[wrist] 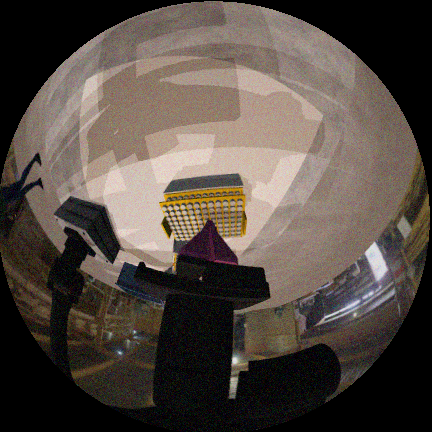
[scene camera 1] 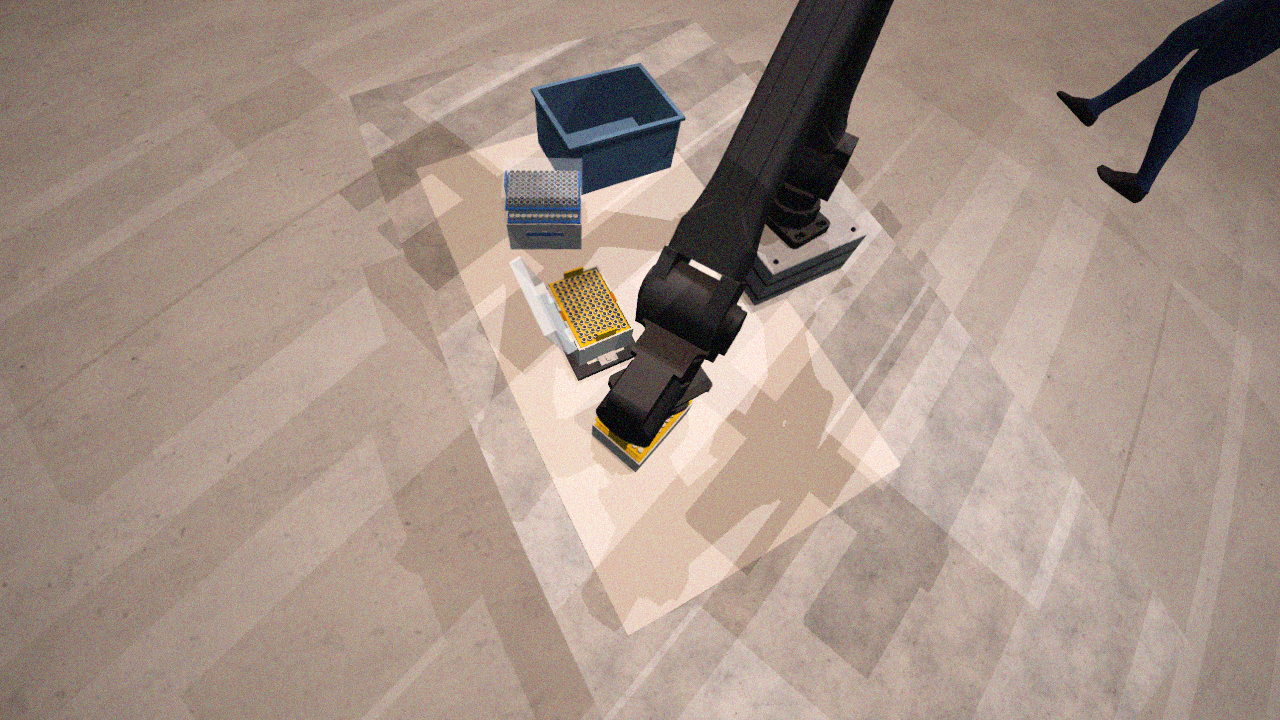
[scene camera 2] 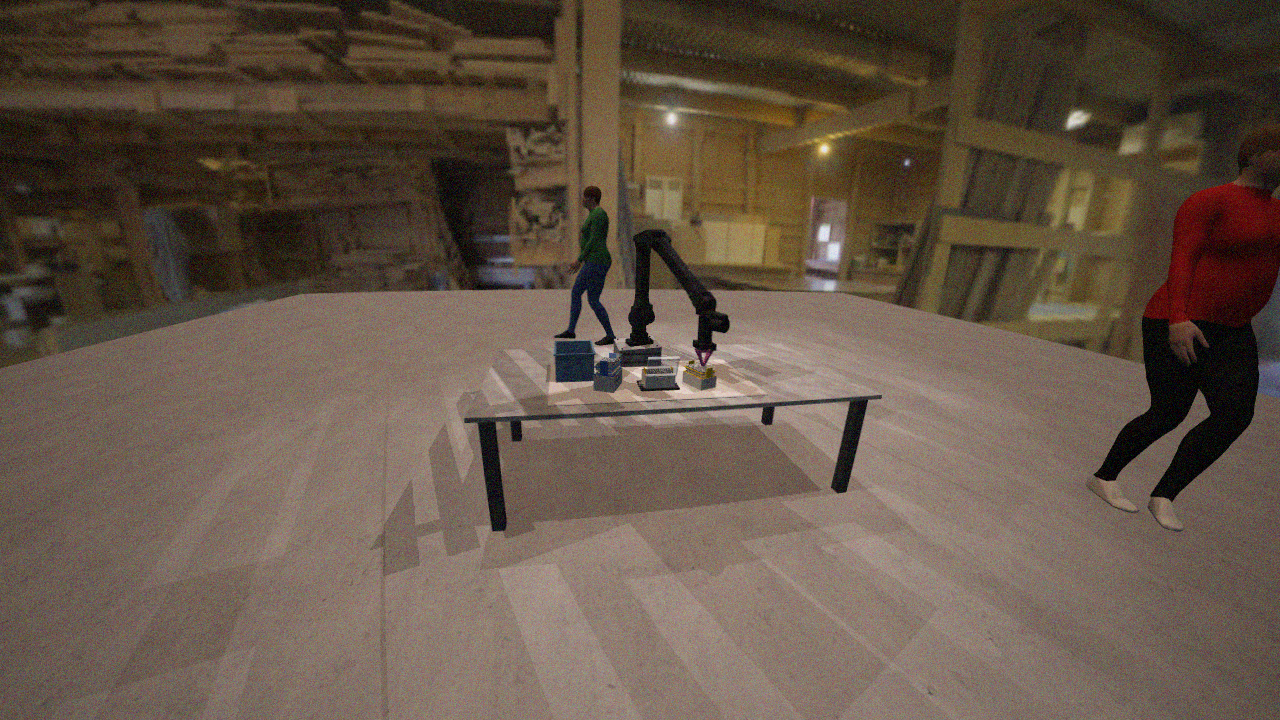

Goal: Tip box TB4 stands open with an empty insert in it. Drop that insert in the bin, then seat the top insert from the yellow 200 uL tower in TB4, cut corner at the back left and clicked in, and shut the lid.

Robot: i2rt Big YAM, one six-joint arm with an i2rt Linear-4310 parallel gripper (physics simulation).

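Tip box TB4 (scene camera 1: 601,362) (scene camera 2: 657,381) stands open, its clear lid (scene camera 1: 538,302) raised on the left in scene camera 1. A yellow insert (scene camera 1: 588,306) with dark, empty-looking holes sits in it. The yellow 200 uL tower (scene camera 1: 637,460) (scene camera 2: 699,380) stands beside TB4, partly hidden by the wrist in scene camera 1. Its top insert (wrist: 200,214) carries pale tips. My gripper (scene camera 2: 704,361) (wrist: 208,222) is shut and empty, its purple fingers pointing down at the tower's top; contact cannot be told. The blue bin (scene camera 1: 626,161) (scene camera 2: 573,362) (wrist: 137,282) stands at the back.
A blue tip tower (scene camera 1: 544,210) (scene camera 2: 607,376) stands between the bin and TB4. The arm's base block (scene camera 1: 810,261) (wrist: 90,222) stands to the right of TB4 in scene camera 1. The table's edge (scene camera 2: 680,409) runs in front of the boxes in scene camera 2.
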